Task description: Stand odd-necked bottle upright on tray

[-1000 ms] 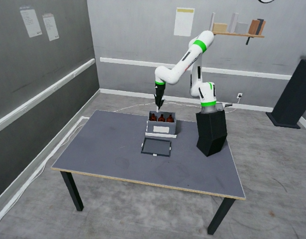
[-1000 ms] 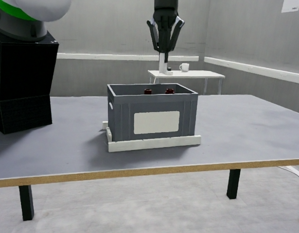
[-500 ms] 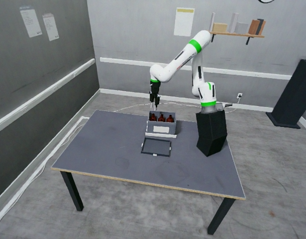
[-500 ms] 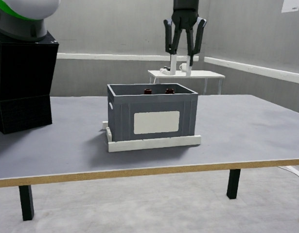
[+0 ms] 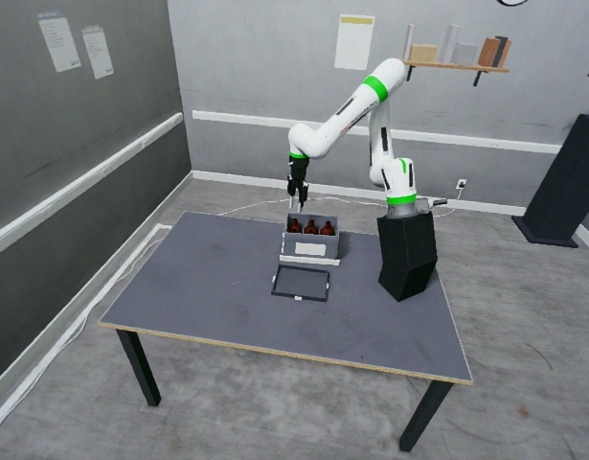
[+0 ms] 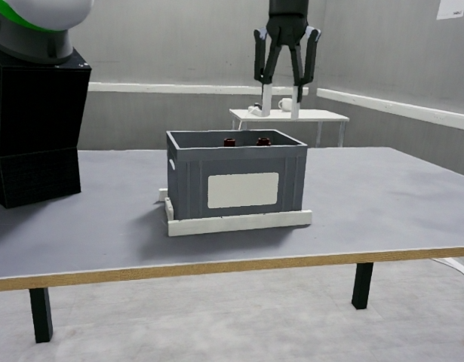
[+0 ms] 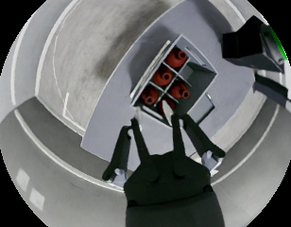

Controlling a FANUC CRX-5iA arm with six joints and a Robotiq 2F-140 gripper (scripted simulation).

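Now: hand 90 mm past the grey crate, 40 mm to the right of it and 170 mm above it. Also, from my hand: dark tray: 80 mm behind, 300 mm to the left, 240 mm below.
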